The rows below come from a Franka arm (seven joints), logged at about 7 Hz.
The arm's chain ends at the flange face. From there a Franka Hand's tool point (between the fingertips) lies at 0.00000 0.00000 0.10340 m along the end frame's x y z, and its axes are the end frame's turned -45 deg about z.
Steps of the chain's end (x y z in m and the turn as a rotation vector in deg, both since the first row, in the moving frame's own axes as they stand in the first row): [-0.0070 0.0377 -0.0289 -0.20 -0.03 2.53]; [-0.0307 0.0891 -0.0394 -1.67 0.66 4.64]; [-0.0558 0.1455 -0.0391 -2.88 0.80 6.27]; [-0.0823 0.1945 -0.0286 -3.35 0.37 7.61]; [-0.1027 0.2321 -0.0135 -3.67 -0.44 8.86]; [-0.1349 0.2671 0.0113 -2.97 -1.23 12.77]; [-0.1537 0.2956 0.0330 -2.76 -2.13 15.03]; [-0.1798 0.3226 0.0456 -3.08 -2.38 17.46]
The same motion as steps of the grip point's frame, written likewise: [-0.0319 0.0219 -0.0289 -0.12 -0.16 2.53]; [-0.0861 0.0442 -0.0395 -1.65 -0.71 4.64]; [-0.1452 0.0680 -0.0392 -2.60 -1.47 6.27]; [-0.1998 0.0838 -0.0288 -2.63 -2.11 7.61]; [-0.2423 0.0952 -0.0137 -2.28 -2.91 8.86]; [-0.2898 0.0951 0.0111 -1.23 -2.97 12.77]; [-0.3240 0.1003 0.0328 -0.45 -3.46 15.03]; [-0.3622 0.1008 0.0454 -0.49 -3.86 17.46]
